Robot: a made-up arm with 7 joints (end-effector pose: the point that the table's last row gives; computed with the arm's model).
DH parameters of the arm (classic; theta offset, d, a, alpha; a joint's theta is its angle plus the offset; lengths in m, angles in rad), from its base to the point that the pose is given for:
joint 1: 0 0.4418 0 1.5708
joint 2: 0 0.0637 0 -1.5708
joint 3: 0 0.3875 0.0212 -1.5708
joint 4: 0 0.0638 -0.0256 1.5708
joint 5: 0 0.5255 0 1.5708
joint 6: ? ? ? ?
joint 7: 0 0.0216 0 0
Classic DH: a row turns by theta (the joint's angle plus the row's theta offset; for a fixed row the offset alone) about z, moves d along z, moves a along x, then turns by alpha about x.
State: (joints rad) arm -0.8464 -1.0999 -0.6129 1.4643 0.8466 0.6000 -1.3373
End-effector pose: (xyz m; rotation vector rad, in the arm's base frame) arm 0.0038 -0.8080 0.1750 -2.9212 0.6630 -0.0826
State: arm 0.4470 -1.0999 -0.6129 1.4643 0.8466 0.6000 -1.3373
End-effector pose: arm 0.7781 -0.2176 0.1750 -2.7277 -1.2296 0.0651
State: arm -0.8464 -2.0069 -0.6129 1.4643 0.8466 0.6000 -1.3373
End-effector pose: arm -0.2901 -0.4759 -0.2012 -2.2556 0.6004 0.8673
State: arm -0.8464 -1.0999 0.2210 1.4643 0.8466 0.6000 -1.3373
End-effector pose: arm 0.4575 -0.5149 0.0156 -2.3285 0.0261 -0.5709
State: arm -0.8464 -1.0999 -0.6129 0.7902 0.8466 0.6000 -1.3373
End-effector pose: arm 0.2768 -0.9718 0.4826 2.7820 -0.0802 0.5229
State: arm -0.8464 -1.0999 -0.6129 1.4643 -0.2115 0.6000 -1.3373
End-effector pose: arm 0.1210 -0.8984 0.2511 -2.8021 -0.3449 1.1293
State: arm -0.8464 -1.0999 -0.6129 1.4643 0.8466 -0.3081 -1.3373
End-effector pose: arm 0.0297 -0.7176 0.0712 -2.0430 0.4330 -0.0488
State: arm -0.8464 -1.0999 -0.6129 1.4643 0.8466 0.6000 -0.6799
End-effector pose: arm 0.0038 -0.8080 0.1750 -2.5432 1.5659 -0.0079
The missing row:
joint 6: 1.5708 0.1486 0.1582 1.5708
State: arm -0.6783 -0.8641 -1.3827 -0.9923 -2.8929 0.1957 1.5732
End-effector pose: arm 0.8174 0.0432 0.8334 -1.6786 0.7255 0.8855
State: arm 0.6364 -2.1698 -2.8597 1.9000 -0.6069 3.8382 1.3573
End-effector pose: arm 0.4320 0.2279 0.6175 1.8192 2.0136 0.4461
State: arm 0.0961 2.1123 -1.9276 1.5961 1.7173 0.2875 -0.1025
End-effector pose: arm -0.0420 -0.7497 0.1550 0.9866 0.0643 -1.2628
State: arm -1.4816 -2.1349 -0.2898 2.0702 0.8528 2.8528 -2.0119
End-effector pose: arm -0.2397 -0.0046 0.1017 2.5757 0.4591 -1.5078
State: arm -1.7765 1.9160 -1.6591 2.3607 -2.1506 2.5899 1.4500
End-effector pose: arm -0.3983 0.3128 0.5696 0.0887 -0.5149 1.8845
